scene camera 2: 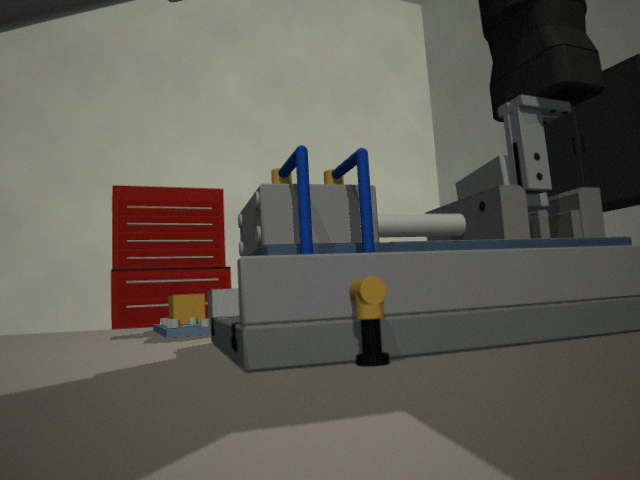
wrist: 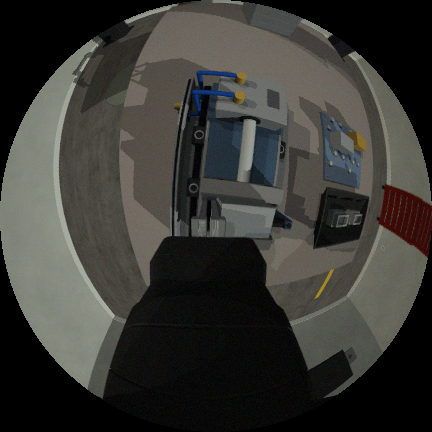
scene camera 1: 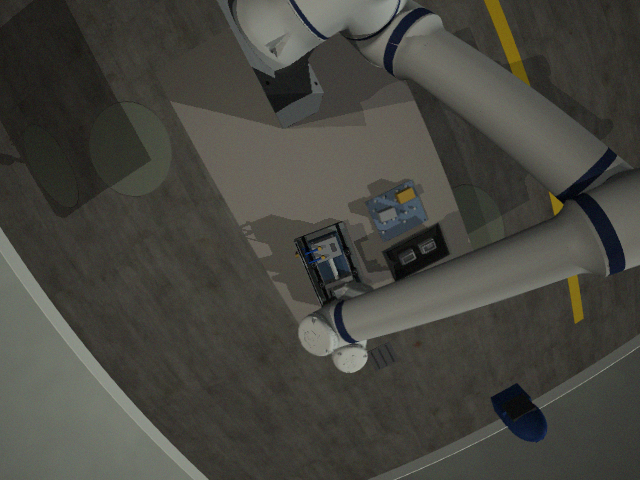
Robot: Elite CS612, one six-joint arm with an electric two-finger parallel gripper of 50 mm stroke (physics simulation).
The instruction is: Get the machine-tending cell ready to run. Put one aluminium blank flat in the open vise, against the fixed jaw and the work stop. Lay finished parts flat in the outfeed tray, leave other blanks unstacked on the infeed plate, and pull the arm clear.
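Places are measured from the arm's base along level axes (x ahead, y left, z up), in metres.
Pixels of known places: gripper, fingertip midpoint: [scene camera 2: 532, 192] [wrist: 208, 208] [scene camera 1: 331, 292]; arm's base, origin of the base link: [scene camera 1: 267, 36].
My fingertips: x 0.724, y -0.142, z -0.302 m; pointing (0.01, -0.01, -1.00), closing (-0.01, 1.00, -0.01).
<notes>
For each thing: its top centre in the pictures, then the offset to it from my fingertips. "pt": a spot on its surface instead.
- vise, middle of its top: [scene camera 2: 431, 194] [wrist: 245, 161] [scene camera 1: 334, 275] dx -0.058, dy +0.038, dz +0.005 m
- light grey block, middle of its top: [scene camera 2: 496, 165] [wrist: 246, 223] [scene camera 1: 342, 292] dx +0.005, dy +0.039, dz +0.029 m
- blue infeed plate, middle of its top: [wrist: 346, 152] [scene camera 1: 397, 211] dx -0.147, dy +0.345, dz -0.086 m
- grey blank, middle of its top: [scene camera 2: 225, 289] [wrist: 347, 142] [scene camera 1: 388, 215] dx -0.161, dy +0.300, dz -0.048 m
- yellow block, middle of its top: [scene camera 2: 185, 295] [wrist: 361, 141] [scene camera 1: 406, 195] dx -0.196, dy +0.388, dz -0.051 m
- cylinder block, surface spot: [scene camera 2: 317, 214] pt dx -0.158, dy +0.004, dz -0.017 m
- white rod, middle of its top: [scene camera 2: 407, 213] [wrist: 248, 148] [scene camera 1: 333, 268] dx -0.075, dy +0.044, dz -0.008 m
- yellow elbow fitting, middle of its top: [scene camera 2: 366, 277] dx -0.159, dy -0.058, dz -0.056 m
The vise [scene camera 1: 338, 283] [scene camera 2: 512, 212] [wrist: 241, 193] has a light grey block [scene camera 2: 483, 178] [wrist: 247, 220], seemingly a blank, between its jaws. Its top shows above the jaw in scene view 2; whether it lies fully flat or touches the fixed jaw and stop is hidden. My gripper [scene camera 2: 537, 198] [wrist: 208, 208] is shut and empty, its fingertips low at the vise, beside the block's left edge in the wrist view. The blue infeed plate [scene camera 1: 385, 233] [wrist: 340, 176] bears a grey blank [scene camera 1: 386, 214] [wrist: 342, 141] and a yellow block [scene camera 1: 405, 195] [wrist: 357, 141], apart. Two finished parts [scene camera 1: 407, 256] [scene camera 1: 428, 246] lie in the black outfeed tray [scene camera 1: 440, 235] [wrist: 322, 235].
A cylinder block [scene camera 2: 317, 214] [wrist: 272, 102] with a white rod [scene camera 2: 421, 225] [wrist: 247, 150] and blue hoses [scene camera 2: 305, 206] [wrist: 215, 93] stands at the vise's other end. A yellow elbow fitting [scene camera 2: 369, 291] projects from the base side. A red cabinet [scene camera 2: 168, 227] [wrist: 406, 217] stands beyond.
</notes>
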